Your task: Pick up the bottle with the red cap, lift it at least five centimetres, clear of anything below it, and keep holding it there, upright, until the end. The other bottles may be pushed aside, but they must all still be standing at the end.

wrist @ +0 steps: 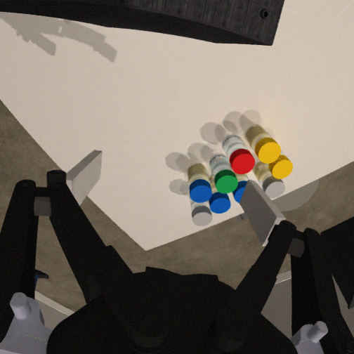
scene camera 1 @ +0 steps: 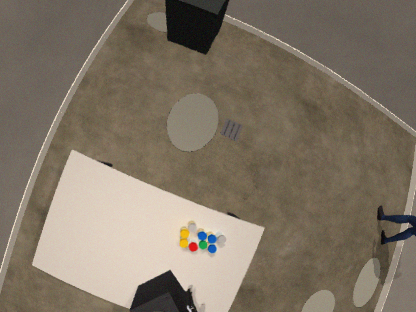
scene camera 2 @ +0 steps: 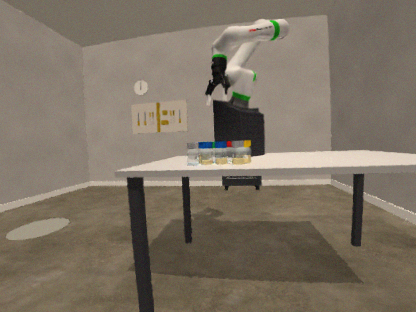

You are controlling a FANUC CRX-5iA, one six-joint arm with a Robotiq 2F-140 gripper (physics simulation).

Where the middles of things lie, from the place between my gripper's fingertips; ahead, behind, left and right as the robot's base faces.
Labels:
Now: the red-capped bottle point(wrist: 237, 153) 29 cm below my hand, 19 cm ahead of it and 7 cm to the left of it. Also, from my hand: green-capped bottle point(wrist: 224, 177) 29 cm below, 22 cm ahead, 1 cm to the left.

